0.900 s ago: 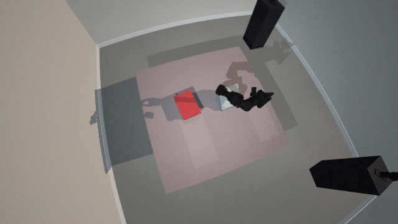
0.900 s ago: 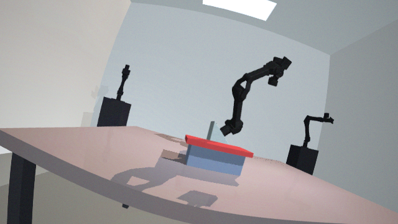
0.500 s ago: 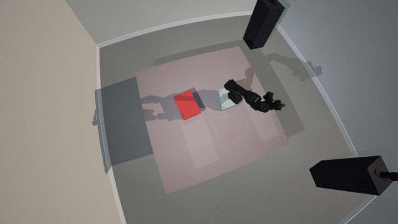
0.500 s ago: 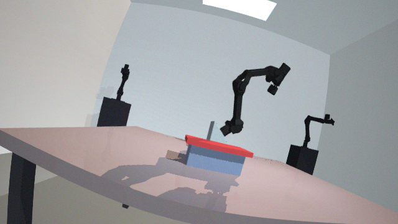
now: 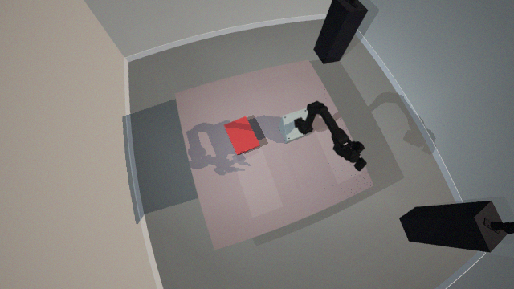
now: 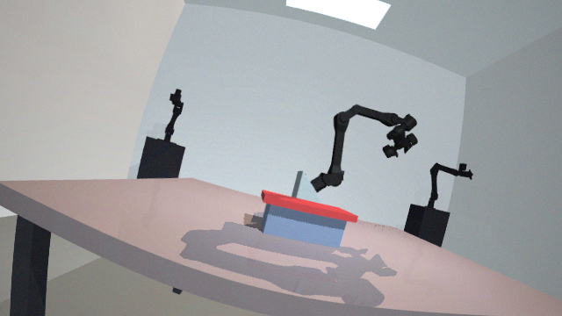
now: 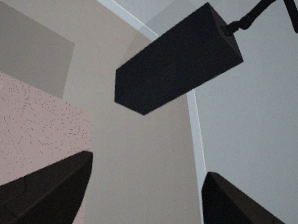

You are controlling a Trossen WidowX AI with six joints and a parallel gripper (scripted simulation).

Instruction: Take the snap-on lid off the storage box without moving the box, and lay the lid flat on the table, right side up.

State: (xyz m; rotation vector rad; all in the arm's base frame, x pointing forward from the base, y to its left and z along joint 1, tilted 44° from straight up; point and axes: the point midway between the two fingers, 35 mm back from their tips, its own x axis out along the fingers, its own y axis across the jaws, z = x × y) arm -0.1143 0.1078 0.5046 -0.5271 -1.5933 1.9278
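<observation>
Now: the lid 560 mm ahead of my gripper tip, 510 mm to the right of it and 310 mm below it. From my gripper tip the other things lie so: blue storage box 560 mm ahead, 510 mm to the right, 350 mm below.
</observation>
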